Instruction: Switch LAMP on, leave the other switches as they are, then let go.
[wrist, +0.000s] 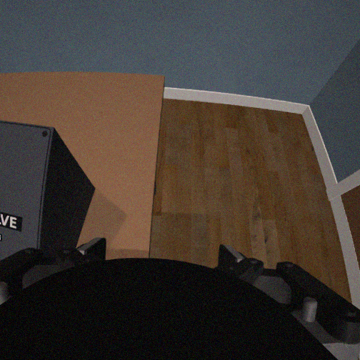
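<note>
A dark grey switch box (20, 170) stands at the left edge of the wrist view, cut off by the frame. Its near corner, one screw and the end of a label reading "LVE" (9, 221) show. The LAMP switch and its label do not show in this view, and no switch lever is visible, so their positions cannot be told. My gripper (162, 254) is open, its two fingers wide apart at the bottom of the view with nothing between them. The box lies to the left of the fingers, beyond the left fingertip.
The box stands on an orange-brown table top (120, 115), whose side edge runs down the middle of the view. Beyond that edge is a wooden floor (235, 165) lower down. A blue-grey wall (200, 40) with a white skirting board (235, 99) bounds the floor.
</note>
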